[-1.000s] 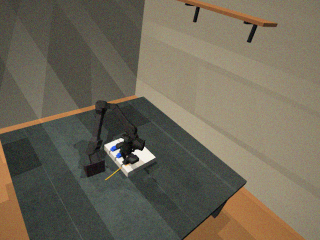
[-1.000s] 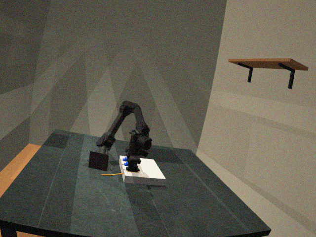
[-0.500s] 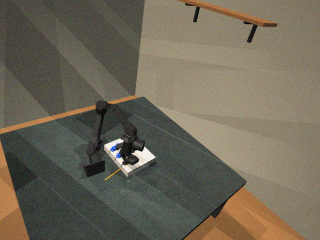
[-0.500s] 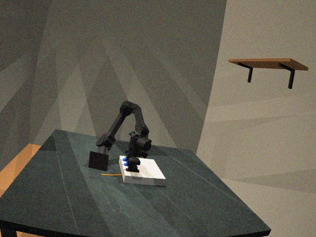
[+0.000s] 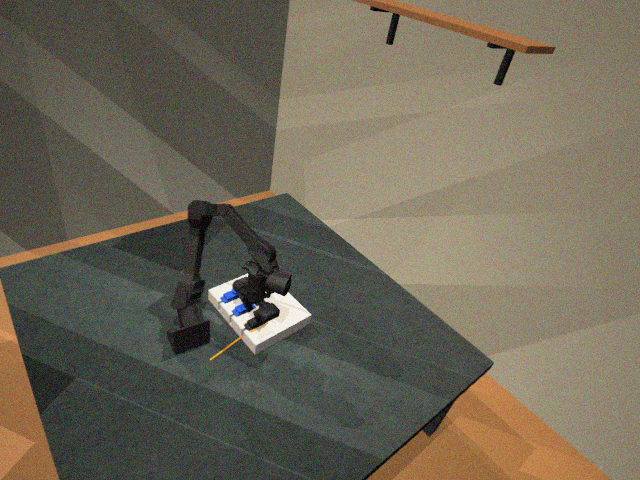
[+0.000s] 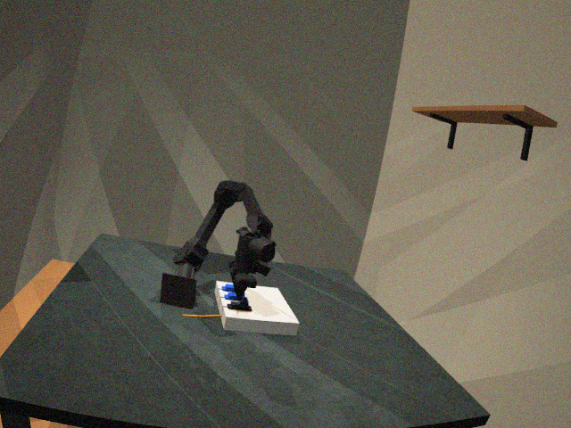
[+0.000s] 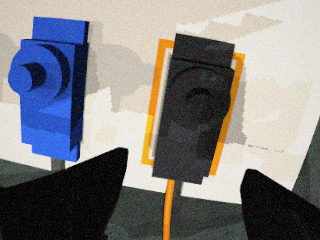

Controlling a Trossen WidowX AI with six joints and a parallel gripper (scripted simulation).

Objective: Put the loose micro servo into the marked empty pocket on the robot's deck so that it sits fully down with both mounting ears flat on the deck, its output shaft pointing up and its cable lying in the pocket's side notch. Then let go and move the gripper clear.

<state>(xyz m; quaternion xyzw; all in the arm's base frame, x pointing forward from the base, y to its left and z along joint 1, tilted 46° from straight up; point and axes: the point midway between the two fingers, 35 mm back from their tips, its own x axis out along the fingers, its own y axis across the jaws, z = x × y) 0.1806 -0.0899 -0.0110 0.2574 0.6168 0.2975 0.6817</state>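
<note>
My gripper tip is now 11 cm short of the white deck, 8 cm to the right of it and 6 cm above it.
</note>
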